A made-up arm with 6 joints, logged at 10 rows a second.
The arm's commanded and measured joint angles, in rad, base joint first. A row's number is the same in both.
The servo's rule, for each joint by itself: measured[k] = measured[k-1] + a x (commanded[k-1-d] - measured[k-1]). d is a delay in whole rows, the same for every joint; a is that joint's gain. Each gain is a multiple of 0.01, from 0.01 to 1. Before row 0 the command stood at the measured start. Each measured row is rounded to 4 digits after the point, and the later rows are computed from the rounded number. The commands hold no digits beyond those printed.
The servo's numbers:
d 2
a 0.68 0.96 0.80 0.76 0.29 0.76
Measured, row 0:
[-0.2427 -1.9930 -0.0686 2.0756 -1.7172 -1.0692]
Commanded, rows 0 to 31:
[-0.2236 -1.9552 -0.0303 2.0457 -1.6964 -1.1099]
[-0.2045 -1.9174 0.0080 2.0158 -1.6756 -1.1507]
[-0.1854 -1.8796 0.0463 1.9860 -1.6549 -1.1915]
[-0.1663 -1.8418 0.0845 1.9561 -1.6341 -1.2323]
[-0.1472 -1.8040 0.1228 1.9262 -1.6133 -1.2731]
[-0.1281 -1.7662 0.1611 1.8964 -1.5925 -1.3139]
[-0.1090 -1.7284 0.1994 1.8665 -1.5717 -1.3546]
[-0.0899 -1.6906 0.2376 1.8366 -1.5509 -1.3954]
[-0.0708 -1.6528 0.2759 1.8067 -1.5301 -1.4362]
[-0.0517 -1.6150 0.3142 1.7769 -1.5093 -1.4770]
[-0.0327 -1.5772 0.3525 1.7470 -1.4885 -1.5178]
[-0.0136 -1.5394 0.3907 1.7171 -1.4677 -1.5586]
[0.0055 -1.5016 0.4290 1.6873 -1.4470 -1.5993]
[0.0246 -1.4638 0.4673 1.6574 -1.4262 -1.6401]
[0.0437 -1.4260 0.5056 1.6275 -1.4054 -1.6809]
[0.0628 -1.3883 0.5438 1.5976 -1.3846 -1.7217]
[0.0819 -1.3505 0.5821 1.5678 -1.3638 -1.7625]
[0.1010 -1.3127 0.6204 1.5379 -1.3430 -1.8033]
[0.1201 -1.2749 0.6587 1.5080 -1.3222 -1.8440]
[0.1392 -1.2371 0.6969 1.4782 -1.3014 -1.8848]
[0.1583 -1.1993 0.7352 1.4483 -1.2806 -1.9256]
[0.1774 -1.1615 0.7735 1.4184 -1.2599 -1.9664]
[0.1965 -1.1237 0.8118 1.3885 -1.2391 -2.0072]
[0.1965 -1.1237 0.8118 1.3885 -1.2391 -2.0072]
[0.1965 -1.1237 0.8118 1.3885 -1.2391 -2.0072]
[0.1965 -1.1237 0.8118 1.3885 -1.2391 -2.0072]
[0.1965 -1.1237 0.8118 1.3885 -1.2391 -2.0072]
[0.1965 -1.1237 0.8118 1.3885 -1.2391 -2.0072]
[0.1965 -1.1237 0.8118 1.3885 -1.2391 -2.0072]
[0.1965 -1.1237 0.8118 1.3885 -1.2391 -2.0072]
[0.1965 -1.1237 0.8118 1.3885 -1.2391 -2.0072]
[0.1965 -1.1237 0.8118 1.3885 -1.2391 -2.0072]
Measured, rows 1 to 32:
[-0.2427 -1.9930 -0.0686 2.0756 -1.7172 -1.0692]
[-0.2427 -1.9930 -0.0686 2.0756 -1.7172 -1.0692]
[-0.2297 -1.9567 -0.0380 2.0529 -1.7112 -1.1001]
[-0.2126 -1.9190 -0.0012 2.0247 -1.7009 -1.1386]
[-0.1941 -1.8812 0.0368 1.9953 -1.6876 -1.1788]
[-0.1752 -1.8434 0.0750 1.9655 -1.6721 -1.2195]
[-0.1562 -1.8056 0.1132 1.9356 -1.6550 -1.2602]
[-0.1371 -1.7678 0.1515 1.9058 -1.6369 -1.3010]
[-0.1180 -1.7300 0.1898 1.8759 -1.6180 -1.3417]
[-0.0989 -1.6922 0.2280 1.8460 -1.5985 -1.3825]
[-0.0798 -1.6544 0.2663 1.8161 -1.5787 -1.4233]
[-0.0607 -1.6166 0.3046 1.7863 -1.5586 -1.4641]
[-0.0417 -1.5788 0.3429 1.7564 -1.5383 -1.5049]
[-0.0226 -1.5410 0.3811 1.7265 -1.5178 -1.5457]
[-0.0035 -1.5032 0.4194 1.6967 -1.4973 -1.5864]
[0.0156 -1.4654 0.4577 1.6668 -1.4767 -1.6272]
[0.0347 -1.4276 0.4960 1.6369 -1.4560 -1.6680]
[0.0538 -1.3899 0.5342 1.6070 -1.4353 -1.7088]
[0.0729 -1.3521 0.5725 1.5772 -1.4146 -1.7496]
[0.0920 -1.3143 0.6108 1.5473 -1.3938 -1.7904]
[0.1111 -1.2765 0.6491 1.5174 -1.3730 -1.8311]
[0.1302 -1.2387 0.6873 1.4876 -1.3522 -1.8719]
[0.1493 -1.2009 0.7256 1.4577 -1.3314 -1.9127]
[0.1684 -1.1631 0.7639 1.4278 -1.3107 -1.9535]
[0.1875 -1.1253 0.8022 1.3979 -1.2899 -1.9943]
[0.1936 -1.1238 0.8099 1.3908 -1.2752 -2.0041]
[0.1956 -1.1237 0.8114 1.3891 -1.2647 -2.0065]
[0.1962 -1.1237 0.8117 1.3886 -1.2573 -2.0070]
[0.1964 -1.1237 0.8118 1.3885 -1.2520 -2.0072]
[0.1965 -1.1237 0.8118 1.3885 -1.2483 -2.0072]
[0.1965 -1.1237 0.8118 1.3885 -1.2456 -2.0072]
[0.1965 -1.1237 0.8118 1.3885 -1.2437 -2.0072]

